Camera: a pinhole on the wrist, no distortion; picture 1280 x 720 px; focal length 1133.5 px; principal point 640.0 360.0 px. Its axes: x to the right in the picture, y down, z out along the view. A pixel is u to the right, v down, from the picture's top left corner.
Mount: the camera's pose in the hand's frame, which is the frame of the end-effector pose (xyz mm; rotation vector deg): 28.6 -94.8 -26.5 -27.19 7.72 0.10
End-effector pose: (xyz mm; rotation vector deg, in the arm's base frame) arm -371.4 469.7 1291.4 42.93 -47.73 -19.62
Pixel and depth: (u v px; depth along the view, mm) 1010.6 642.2 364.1
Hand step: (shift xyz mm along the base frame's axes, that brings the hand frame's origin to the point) -62.3 -110.6 313.9
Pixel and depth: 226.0 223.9 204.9
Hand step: -146.1 -85.5 52.1
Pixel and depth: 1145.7 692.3 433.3
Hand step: -37.6 -128.1 417.4
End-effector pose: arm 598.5 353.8 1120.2 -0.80 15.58 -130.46
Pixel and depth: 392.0 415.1 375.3
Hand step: 104.2 -115.3 280.6
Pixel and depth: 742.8 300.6 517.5
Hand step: 34.6 -263.4 391.0
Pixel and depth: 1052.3 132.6 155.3
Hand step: -98.0 -67.1 116.8
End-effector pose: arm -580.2 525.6 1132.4 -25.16 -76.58 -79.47
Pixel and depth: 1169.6 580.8 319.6
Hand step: -66.9 110.4 288.4
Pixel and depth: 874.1 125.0 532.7
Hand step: -222.1 334.6 337.8
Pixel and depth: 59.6 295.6 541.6
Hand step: -31.8 542.5 60.3
